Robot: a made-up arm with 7 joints.
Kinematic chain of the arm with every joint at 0, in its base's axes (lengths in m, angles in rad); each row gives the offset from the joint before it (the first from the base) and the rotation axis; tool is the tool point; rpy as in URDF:
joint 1: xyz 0 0 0.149 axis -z
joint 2: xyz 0 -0.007 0.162 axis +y
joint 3: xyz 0 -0.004 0.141 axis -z
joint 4: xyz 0 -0.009 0.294 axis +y
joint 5: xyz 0 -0.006 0.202 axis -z
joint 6: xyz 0 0 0.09 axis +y
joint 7: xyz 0 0 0.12 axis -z
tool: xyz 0 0 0 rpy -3.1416 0 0
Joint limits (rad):
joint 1: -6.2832..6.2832
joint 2: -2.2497..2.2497
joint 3: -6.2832..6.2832
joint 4: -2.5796..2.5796
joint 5: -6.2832..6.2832
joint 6: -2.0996..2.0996
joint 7: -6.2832..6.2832
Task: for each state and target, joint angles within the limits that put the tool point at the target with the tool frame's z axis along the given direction. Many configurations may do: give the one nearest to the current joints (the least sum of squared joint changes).
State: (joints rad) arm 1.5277 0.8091 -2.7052 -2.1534 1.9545 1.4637 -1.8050
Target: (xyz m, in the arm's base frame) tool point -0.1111 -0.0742 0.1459 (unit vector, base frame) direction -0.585 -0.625 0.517
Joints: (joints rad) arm 1.8789 1.5206 -2.2474 -2.5555 2.1917 0.8346 -1.8050
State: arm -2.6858 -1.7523 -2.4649 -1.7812 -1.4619 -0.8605 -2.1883
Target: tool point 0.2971 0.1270 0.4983 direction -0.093 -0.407 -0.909
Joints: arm -2.7316 -1.6648 -2.0143 -2.3847 -2.1751 -0.8808 -2.1883
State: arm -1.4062 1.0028 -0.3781 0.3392 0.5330 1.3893 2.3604
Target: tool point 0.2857 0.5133 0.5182 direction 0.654 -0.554 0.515
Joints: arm -0.5620 0.8576 -0.9631 1.0147 -0.3163 1.1637 2.3604
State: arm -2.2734 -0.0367 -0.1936 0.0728 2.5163 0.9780 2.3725
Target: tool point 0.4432 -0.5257 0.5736 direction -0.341 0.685 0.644
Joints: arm -2.3590 -0.7959 0.3172 -0.6636 3.0495 0.8419 2.3725
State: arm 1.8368 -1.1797 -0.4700 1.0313 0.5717 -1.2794 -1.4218
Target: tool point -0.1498 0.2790 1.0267 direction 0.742 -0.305 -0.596
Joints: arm 0.9620 -0.5566 -0.6992 0.6338 -0.1839 -1.1453 -1.4218
